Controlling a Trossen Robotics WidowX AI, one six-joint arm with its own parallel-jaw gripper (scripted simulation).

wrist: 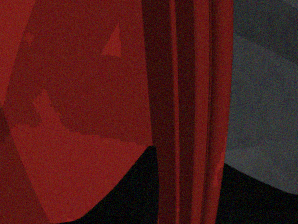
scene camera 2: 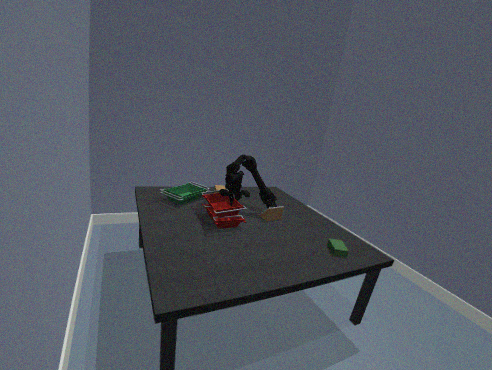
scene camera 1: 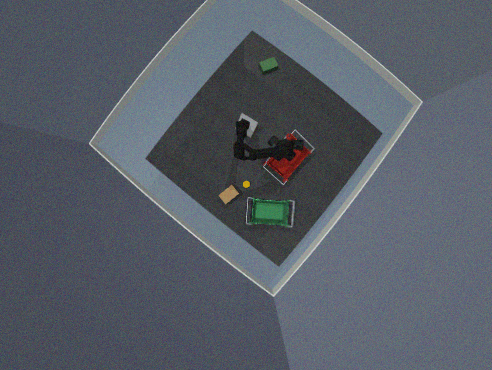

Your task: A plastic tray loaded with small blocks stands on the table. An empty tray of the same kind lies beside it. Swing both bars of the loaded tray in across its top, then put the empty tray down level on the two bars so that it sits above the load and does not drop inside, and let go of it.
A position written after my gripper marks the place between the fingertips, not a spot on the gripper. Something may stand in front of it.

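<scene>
My gripper (wrist: 168, 151), visible. Red tray (wrist: 92, 92), likewise.
</scene>
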